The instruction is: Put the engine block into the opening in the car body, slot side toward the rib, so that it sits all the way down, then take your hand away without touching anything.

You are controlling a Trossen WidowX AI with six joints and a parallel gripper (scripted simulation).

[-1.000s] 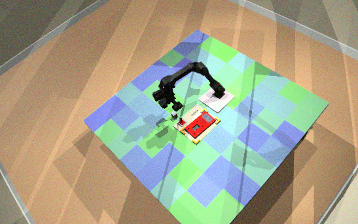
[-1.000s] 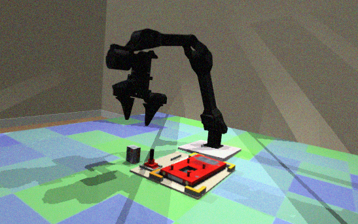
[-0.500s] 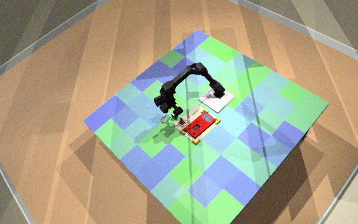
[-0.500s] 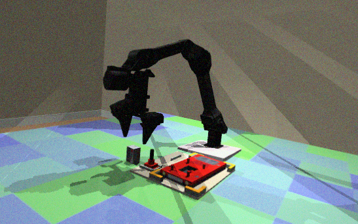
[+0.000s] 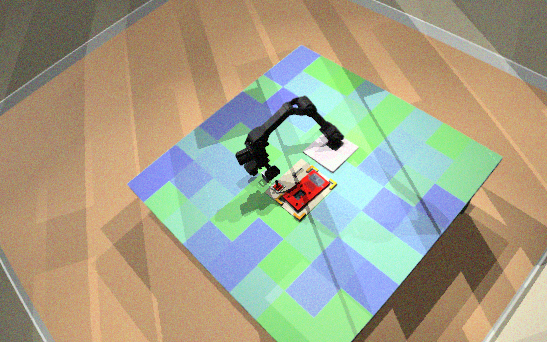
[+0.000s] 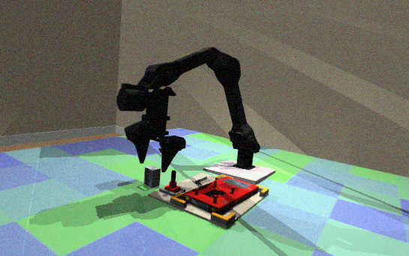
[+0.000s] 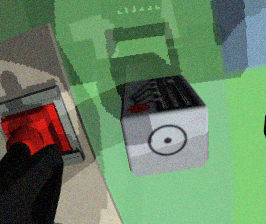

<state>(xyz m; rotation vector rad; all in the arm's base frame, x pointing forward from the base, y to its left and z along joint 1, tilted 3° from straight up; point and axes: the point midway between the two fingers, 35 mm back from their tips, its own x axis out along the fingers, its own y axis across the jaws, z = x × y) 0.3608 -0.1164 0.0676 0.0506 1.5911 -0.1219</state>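
Right now the grey engine block is 30 mm below my gripper tip and 10 mm behind it.
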